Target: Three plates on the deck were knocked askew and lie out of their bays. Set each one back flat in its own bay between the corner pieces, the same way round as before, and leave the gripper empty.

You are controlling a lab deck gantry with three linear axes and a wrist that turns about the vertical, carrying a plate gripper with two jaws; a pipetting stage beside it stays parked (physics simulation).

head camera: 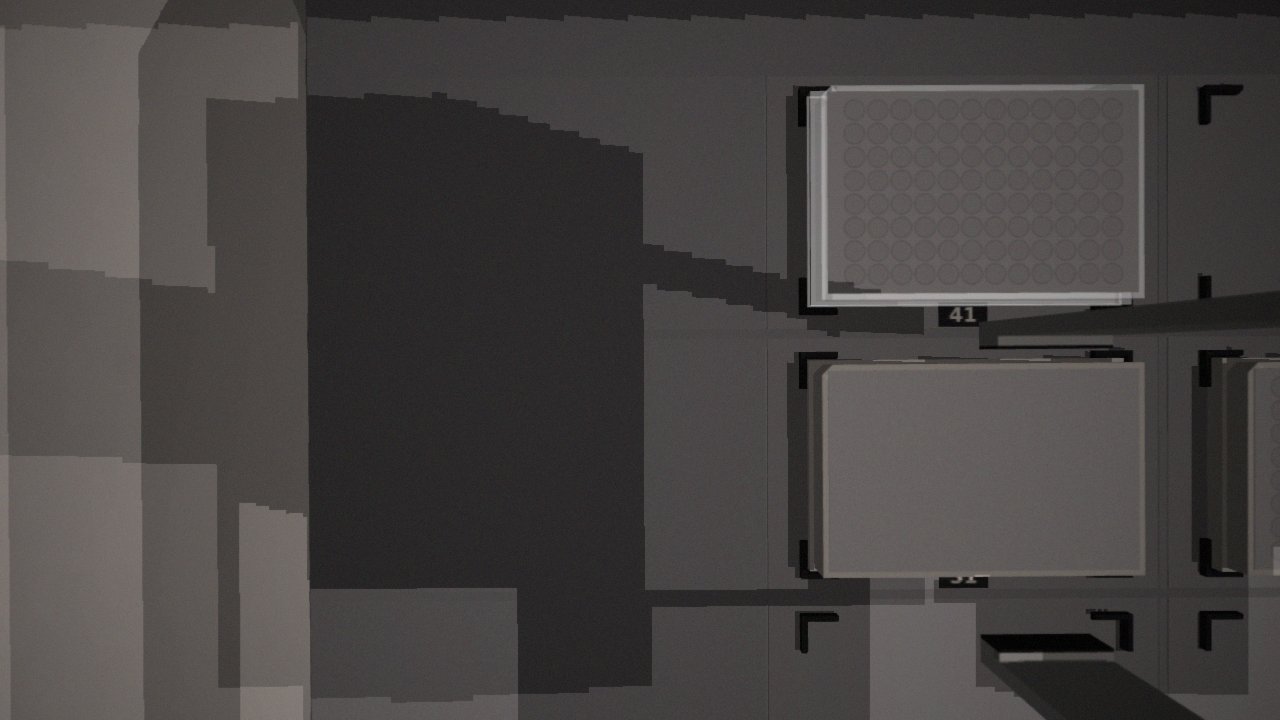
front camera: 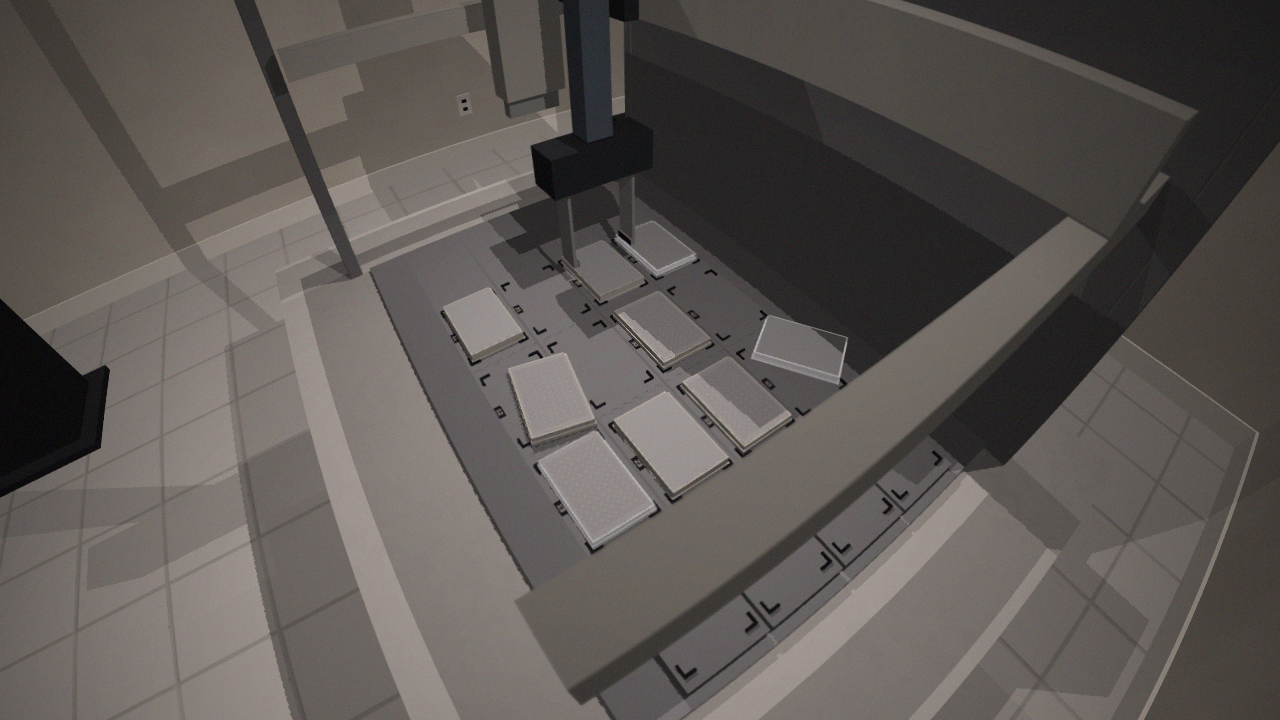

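Pixels of known places: gripper, fingertip midpoint: [head camera: 1034, 491] [front camera: 599, 250]; robot's base at its link origin: [front camera: 443, 313].
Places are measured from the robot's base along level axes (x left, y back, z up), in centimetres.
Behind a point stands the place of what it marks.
A pale plate [front camera: 604, 271] @(x 25.3, y -7.9, z 1.4 cm) [head camera: 982, 470] @(x 25.7, y -6.3, z 1.4 cm) lies flat and square between the corner pieces of bay 31. My gripper [front camera: 597, 252] @(x 25.6, y -6.2, z 4.5 cm) [head camera: 1047, 492] @(x 25.6, y -6.2, z 4.5 cm) is open around it, with one jaw beyond each long side and gaps to the plate in the head view. A pale plate with wells [front camera: 550, 400] @(x 5.8, y -26.1, z 1.6 cm) lies turned across its corner pieces at the left of the deck. A clear-lidded plate [front camera: 799, 347] @(x 39.0, y -37.8, z 1.6 cm) lies askew at the right, over part of a bay. These two do not show in the head view.
A clear-lidded plate [front camera: 657, 247] @(x 36.1, y -7.5, z 1.4 cm) [head camera: 982, 192] @(x 36.4, y -6.4, z 1.4 cm) sits beside the gripper in bay 41. Other plates stand at the left [front camera: 484, 324] @(x 4.3, y -7.9, z 1.4 cm), in the middle [front camera: 662, 328] @(x 25.3, y -23.6, z 1.4 cm) and towards the front [front camera: 671, 443] @(x 14.7, y -39.9, z 1.5 cm). A broad beam [front camera: 805, 447] @(x 2.1, y -61.6, z 40.0 cm) crosses in front of the deck. The parked pipetting stage [front camera: 528, 62] hangs behind.
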